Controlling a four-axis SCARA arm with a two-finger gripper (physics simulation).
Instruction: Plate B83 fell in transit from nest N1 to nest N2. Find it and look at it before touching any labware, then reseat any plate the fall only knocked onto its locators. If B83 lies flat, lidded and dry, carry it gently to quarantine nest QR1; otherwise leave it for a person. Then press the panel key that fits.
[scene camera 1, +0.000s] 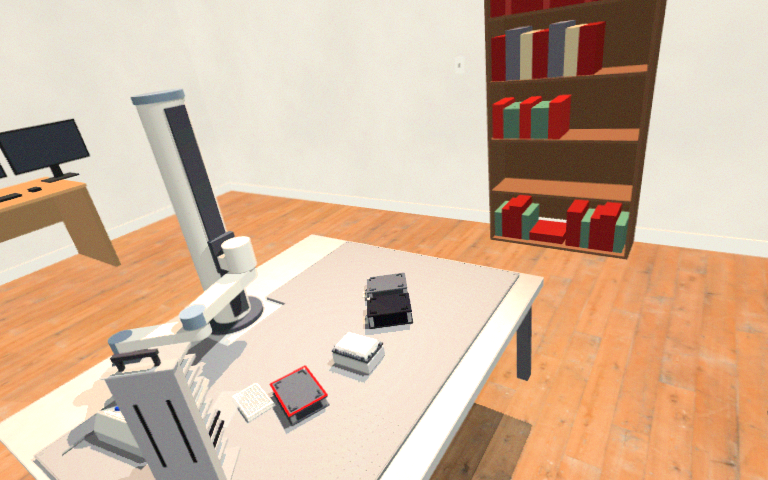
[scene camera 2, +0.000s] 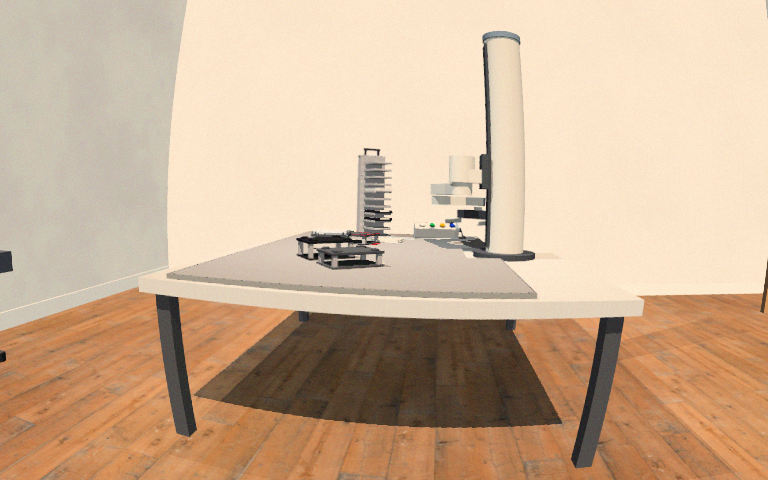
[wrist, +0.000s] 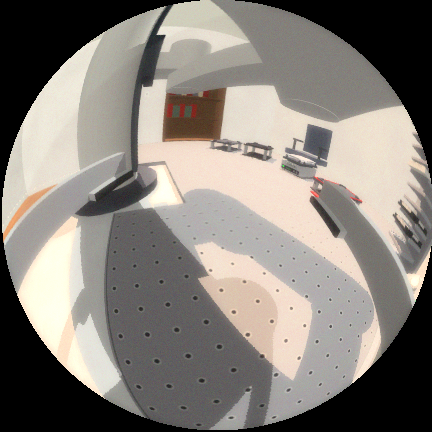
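Pixels of known places: gripper, fingertip midpoint: (scene camera 2: 462, 222) (wrist: 221, 169); arm's base at its link origin: (scene camera 1: 233, 316) (scene camera 2: 504, 256).
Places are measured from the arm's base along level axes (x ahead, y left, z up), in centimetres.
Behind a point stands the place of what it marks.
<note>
A white plate (scene camera 1: 252, 401) @[x 48.6, y -30.1, z 2.6 cm] lies on the mat beside the red-rimmed nest (scene camera 1: 298, 390) @[x 61.0, y -22.0, z 5.2 cm] (scene camera 2: 365, 233) @[x 55.7, y -15.7, z 5.8 cm]; its label, any lid and any liquid cannot be made out. It does not show clearly in the wrist view. A grey nest (scene camera 1: 386, 282) @[x 52.0, y 39.3, z 5.8 cm] (scene camera 2: 351, 250) @[x 51.0, y 41.6, z 5.8 cm] (wrist: 226, 143) @[x 47.6, y 31.5, z 5.1 cm] and a black nest (scene camera 1: 389, 303) (wrist: 258, 148) stand on the far part of the mat, with no plate visible on them. The key panel (scene camera 2: 436, 232) @[x 26.3, y -51.0, z 4.4 cm] (scene camera 1: 116, 431) @[x 25.5, y -57.9, z 6.9 cm] has white, green, yellow and blue keys. My gripper (wrist: 221, 169) @[x 15.2, y -27.9, z 11.0 cm] is open and empty above the mat near the arm's base, hidden behind the rack in scene camera 1.
A boxy device (scene camera 1: 353, 360) @[x 69.0, y -4.4, z 6.1 cm] (wrist: 298, 168) @[x 59.6, y -3.8, z 4.4 cm] with a white top stands between the red-rimmed and black nests. A tall slotted rack (scene camera 1: 158, 418) @[x 60.3, y -57.5, z 28.9 cm] (scene camera 2: 361, 195) @[x 63.5, y -51.5, z 21.4 cm] stands near the panel. The arm's column (scene camera 1: 169, 169) @[x 3.4, y -6.7, z 65.8 cm] (scene camera 2: 505, 141) @[x 1.5, y 7.4, z 43.4 cm] rises at the mat's edge. A bookcase (scene camera 1: 645, 141) stands beyond the table.
</note>
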